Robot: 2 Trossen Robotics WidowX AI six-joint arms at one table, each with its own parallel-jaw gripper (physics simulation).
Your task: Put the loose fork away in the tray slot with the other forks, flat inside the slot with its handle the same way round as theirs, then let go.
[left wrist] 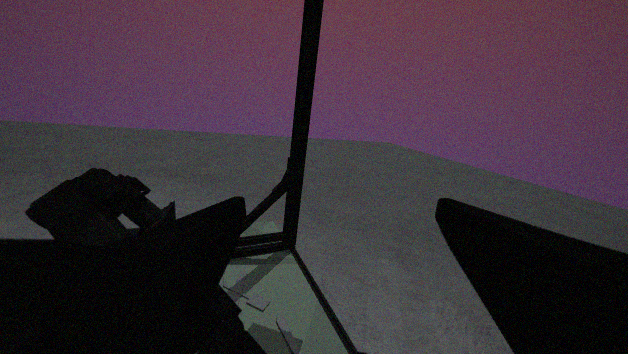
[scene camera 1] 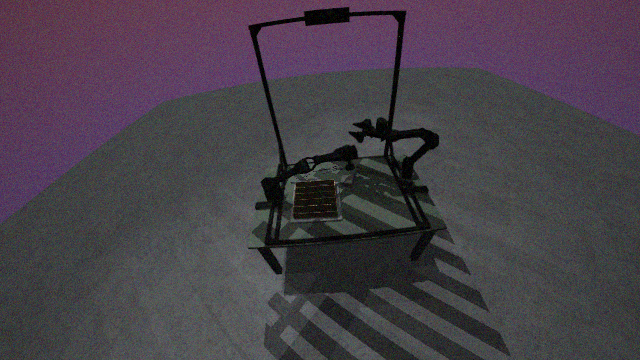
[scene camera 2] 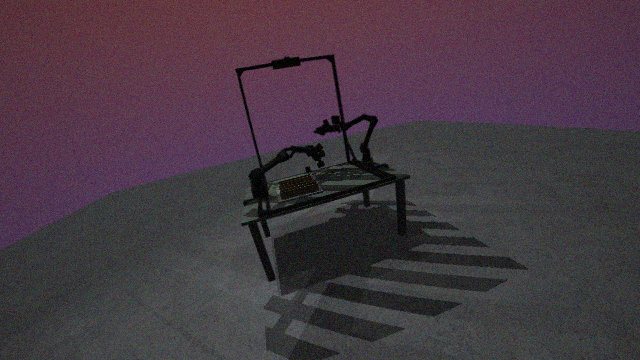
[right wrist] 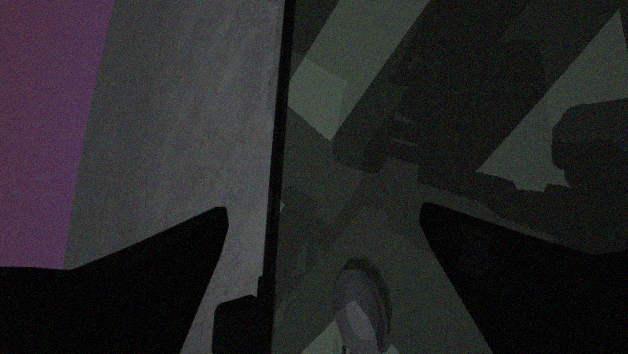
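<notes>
The tray (scene camera 1: 320, 219) (scene camera 2: 274, 192) has a pale rim and dark brown slots and lies at the left of the table. Forks cannot be told apart in its dark slots, and I cannot make out the loose fork in any view. My left gripper (scene camera 1: 352, 129) (scene camera 2: 316, 131) (left wrist: 339, 206) is open and empty, high above the back of the table. My right gripper (scene camera 1: 351, 166) (scene camera 2: 320, 162) (right wrist: 325, 214) is open and empty, pointing down above the table behind the tray. A grey oval object (right wrist: 357, 300) lies below and between its fingers in the right wrist view.
A dark frame (scene camera 1: 265, 85) (scene camera 2: 248, 112) (left wrist: 302, 125) arches over the back of the table. Several thin, unclear pieces (left wrist: 257, 306) lie on the table in the left wrist view. A small dark object (scene camera 2: 308, 169) stands behind the tray. Striped shadows cross the table.
</notes>
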